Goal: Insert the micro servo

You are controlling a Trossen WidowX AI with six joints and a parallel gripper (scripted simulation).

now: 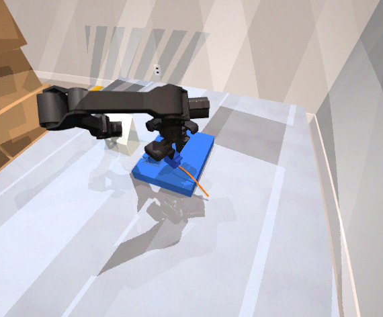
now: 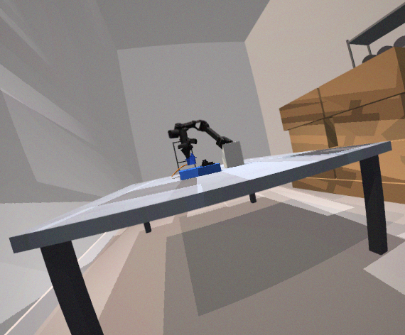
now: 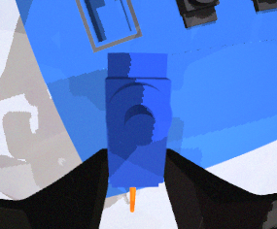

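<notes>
The blue deck lies 10 cm below my gripper tip, 8 cm to the left of it and 2 cm ahead of it.
</notes>
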